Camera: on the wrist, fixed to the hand. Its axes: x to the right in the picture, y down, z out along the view.
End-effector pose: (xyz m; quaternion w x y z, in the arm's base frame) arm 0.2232 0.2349 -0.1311 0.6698 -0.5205 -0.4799 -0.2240
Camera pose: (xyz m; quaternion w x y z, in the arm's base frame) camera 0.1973 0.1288 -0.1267 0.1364 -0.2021 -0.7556 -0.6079
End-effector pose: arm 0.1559 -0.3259 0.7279 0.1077 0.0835 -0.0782 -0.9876
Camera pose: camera 0.1871 -0.2725 0.6377 0.5873 0.0769 -0.1681 0.7879
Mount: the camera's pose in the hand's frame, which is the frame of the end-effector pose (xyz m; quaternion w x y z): -0.0287 -0.0608 -0.0862 0.6953 -0.1869 -0.1695 -0.6729
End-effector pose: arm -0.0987 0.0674 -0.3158 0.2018 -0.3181 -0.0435 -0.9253
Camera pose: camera -0.1518 0.1149 -0.3987 0.5492 0.3865 0.1056 0.7334
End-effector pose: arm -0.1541 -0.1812 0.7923 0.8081 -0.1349 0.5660 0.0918
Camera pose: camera -0.2223 -0.2664 0.7984 0.6944 -0.6102 0.1486 -0.3513
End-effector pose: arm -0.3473 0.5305 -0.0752 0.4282 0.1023 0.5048 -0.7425
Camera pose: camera -0.3988 0.6255 -0.0586 0.0972 0.4745 -0.4861 0.7274
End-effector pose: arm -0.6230 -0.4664 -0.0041 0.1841 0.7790 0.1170 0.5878
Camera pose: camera -0.7117 -0.4100 -0.0342 0.6890 0.5282 0.4645 0.1747
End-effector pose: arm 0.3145 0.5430 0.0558 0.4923 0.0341 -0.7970 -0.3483
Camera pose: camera 0.3814 0.4635 0.0217 0.0208 -0.4090 0.5496 0.7282
